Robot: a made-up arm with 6 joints.
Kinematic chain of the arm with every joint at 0, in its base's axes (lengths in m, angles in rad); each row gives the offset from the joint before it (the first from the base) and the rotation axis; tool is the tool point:
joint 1: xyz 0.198 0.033 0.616 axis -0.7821 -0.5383 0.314
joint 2: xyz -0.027 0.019 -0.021 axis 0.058 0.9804 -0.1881
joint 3: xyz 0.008 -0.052 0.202 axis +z
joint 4: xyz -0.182 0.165 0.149 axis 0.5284 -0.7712 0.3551
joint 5: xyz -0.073 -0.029 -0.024 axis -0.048 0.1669 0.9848
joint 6: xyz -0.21 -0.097 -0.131 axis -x
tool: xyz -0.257 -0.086 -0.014
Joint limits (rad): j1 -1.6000..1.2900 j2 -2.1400..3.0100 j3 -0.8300..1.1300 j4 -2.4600..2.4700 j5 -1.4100..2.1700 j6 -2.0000..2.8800
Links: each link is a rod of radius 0.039 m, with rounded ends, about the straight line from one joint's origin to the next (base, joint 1, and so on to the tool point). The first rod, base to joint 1, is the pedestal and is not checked.
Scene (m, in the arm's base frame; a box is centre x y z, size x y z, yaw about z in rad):
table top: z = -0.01
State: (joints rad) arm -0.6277 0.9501 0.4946 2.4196 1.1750 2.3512
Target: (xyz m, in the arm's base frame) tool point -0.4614 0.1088 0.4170
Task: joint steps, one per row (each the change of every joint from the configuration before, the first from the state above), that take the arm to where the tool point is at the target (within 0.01 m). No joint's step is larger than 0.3 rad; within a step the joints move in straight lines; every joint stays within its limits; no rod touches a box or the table.
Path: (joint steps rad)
1: 0.1016 -0.1876 0.0388 0.0072 -0.2906 0.0755
2: 0.1016 -0.1876 0.0388 0.0072 -0.2906 0.0756
3: 0.1015 -0.1876 0.0388 0.0072 -0.2906 0.0755
4: 0.1016 -0.1876 0.0389 0.0072 -0.2906 0.0756
5: 0.1016 -0.1876 0.0388 0.0072 -0.2906 0.0755
6: 0.1016 -0.1876 0.0388 0.0072 -0.2906 0.0756
7: 0.1015 -0.1876 0.0388 0.0072 -0.2906 0.0755

